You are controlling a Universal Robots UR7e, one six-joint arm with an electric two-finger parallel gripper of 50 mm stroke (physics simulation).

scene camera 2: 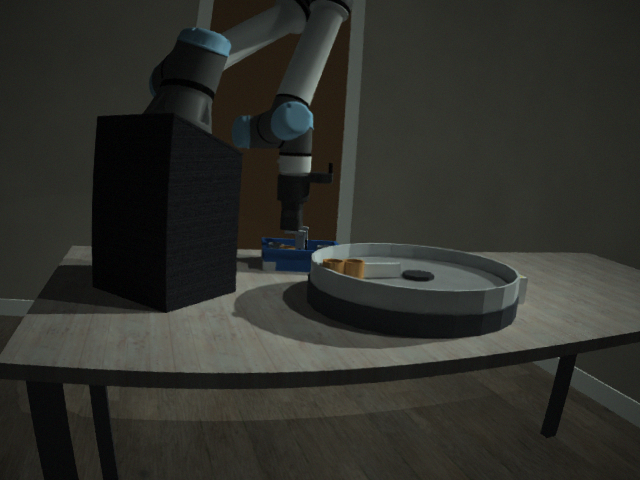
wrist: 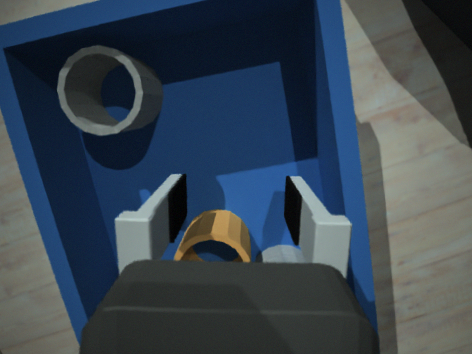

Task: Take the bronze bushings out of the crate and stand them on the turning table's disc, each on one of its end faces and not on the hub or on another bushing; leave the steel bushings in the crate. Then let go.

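Places are measured from the arm's base along level axes (x ahead, y left, z up), in centimetres.
Pixels of known places: gripper, fingertip midpoint: [wrist: 235, 195]; arm's base at its link origin: [scene camera 2: 172, 135].
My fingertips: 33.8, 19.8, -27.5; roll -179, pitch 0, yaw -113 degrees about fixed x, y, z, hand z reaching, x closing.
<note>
For each thing: its top centre in the pictures, then the offset to it from my fingertips, as dx, dy, dz. "*": a spot on its surface instead.
- blue crate at its top centre: [wrist: 195, 213] [scene camera 2: 301, 244] +0.5, +1.6, +2.4
- bronze bushing at its top centre: [wrist: 211, 270] -2.6, +2.3, +1.7
- grey steel bushing at its top centre: [wrist: 99, 91] +7.0, +3.5, +1.7
- grey bushing at its top centre: [wrist: 290, 311] -6.2, -0.4, +1.7
- disc at its top centre: [scene camera 2: 418, 273] +13.7, -32.9, +3.5
- dark hub at its top centre: [scene camera 2: 418, 273] +13.7, -32.9, +3.5
- turning table's raised grey rim at a spot on its surface: [scene camera 2: 413, 298] * +3.1, -51.0, +3.9
- light block-like bar at a spot on its surface: [scene camera 2: 382, 270] * +5.7, -33.0, +4.3
The blue crate [scene camera 2: 287, 260] [wrist: 353, 165] stands at the back of the table. In the wrist view a bronze bushing [wrist: 220, 227] is in the crate, partly hidden by the gripper body. A grey steel bushing [wrist: 148, 95] stands in a far corner, and part of another grey bushing [wrist: 282, 254] shows beside the bronze one. My gripper [scene camera 2: 301, 248] [wrist: 235, 195] is open over the crate, its fingers reaching inside, with the bronze bushing low between them and not gripped. Two bronze bushings [scene camera 2: 333, 265] [scene camera 2: 354, 268] stand side by side on the disc [scene camera 2: 449, 272] of the turning table, clear of the dark hub [scene camera 2: 418, 275].
The turning table's raised grey rim [scene camera 2: 413, 298] surrounds the disc. A light block-like bar [scene camera 2: 382, 270] lies on the disc beside the bushings. The tall black pedestal [scene camera 2: 165, 217] under the arm stands left of the crate and turning table.
</note>
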